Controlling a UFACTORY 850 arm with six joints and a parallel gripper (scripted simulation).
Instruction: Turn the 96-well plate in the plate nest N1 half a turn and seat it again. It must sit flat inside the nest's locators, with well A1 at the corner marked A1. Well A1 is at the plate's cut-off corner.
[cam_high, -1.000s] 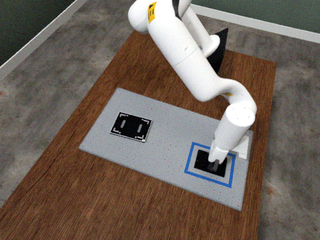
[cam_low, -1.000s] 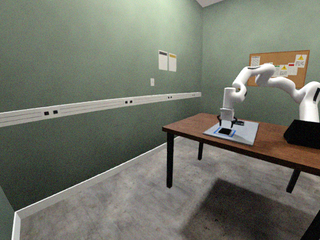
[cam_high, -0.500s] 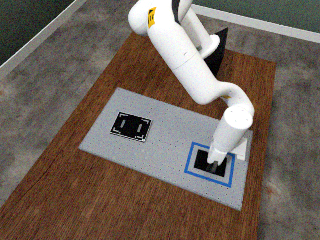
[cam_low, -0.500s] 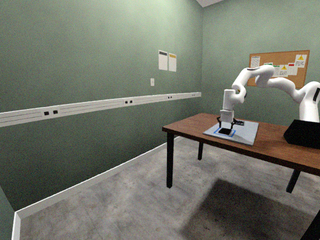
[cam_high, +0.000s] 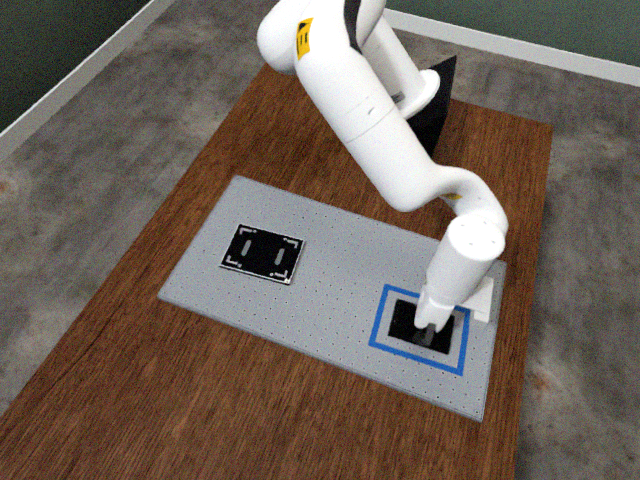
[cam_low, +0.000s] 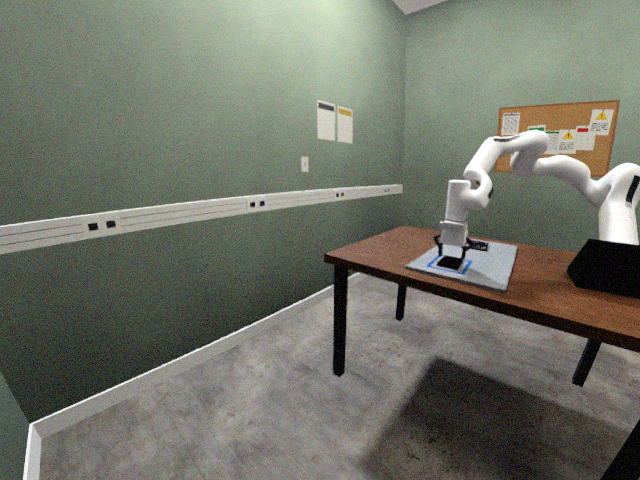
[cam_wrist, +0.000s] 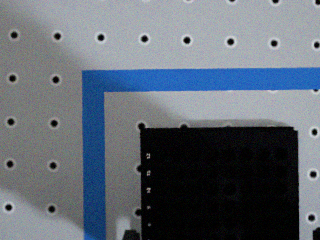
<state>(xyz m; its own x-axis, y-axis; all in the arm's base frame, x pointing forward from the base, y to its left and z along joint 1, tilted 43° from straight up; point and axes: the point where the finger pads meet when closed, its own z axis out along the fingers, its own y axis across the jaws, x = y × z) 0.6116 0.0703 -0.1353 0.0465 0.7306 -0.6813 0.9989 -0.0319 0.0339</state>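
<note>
My hand is 3 cm above the black 96-well plate. Round my hand: plate nest N1: 7 cm behind, 38 cm to the right, 3 cm below.
</note>
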